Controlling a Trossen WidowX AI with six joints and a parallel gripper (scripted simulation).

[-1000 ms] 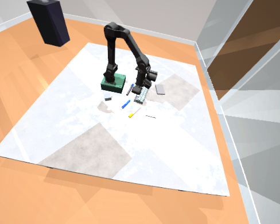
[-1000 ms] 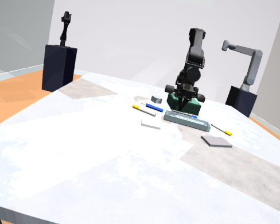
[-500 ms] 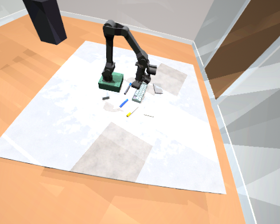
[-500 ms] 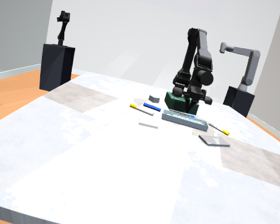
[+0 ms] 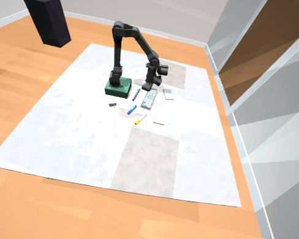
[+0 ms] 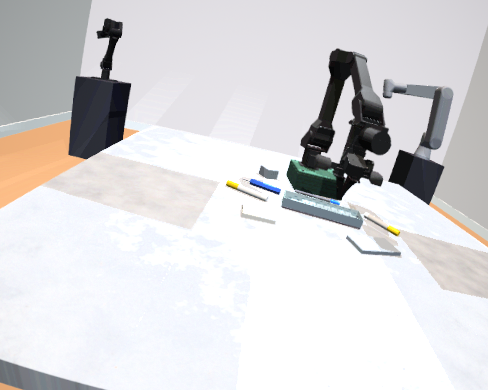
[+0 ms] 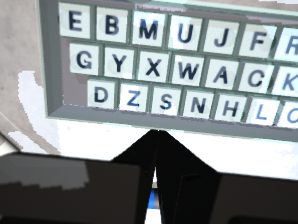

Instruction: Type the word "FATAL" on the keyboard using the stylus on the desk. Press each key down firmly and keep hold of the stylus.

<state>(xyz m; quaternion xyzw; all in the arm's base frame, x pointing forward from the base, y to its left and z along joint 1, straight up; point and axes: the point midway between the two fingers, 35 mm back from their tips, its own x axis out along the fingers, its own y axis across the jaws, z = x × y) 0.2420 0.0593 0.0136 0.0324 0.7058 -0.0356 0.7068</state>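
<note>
The blue stylus is 70 mm behind my gripper tip, 230 mm to the right of it and 30 mm below it. Round my gripper tip: grey pad 170 mm ahead, 60 mm to the left, 40 mm below; then grey stylus tip 90 mm behind, 260 mm to the right, 30 mm below; then white block 140 mm ahead, 210 mm to the right, 40 mm below.
</note>
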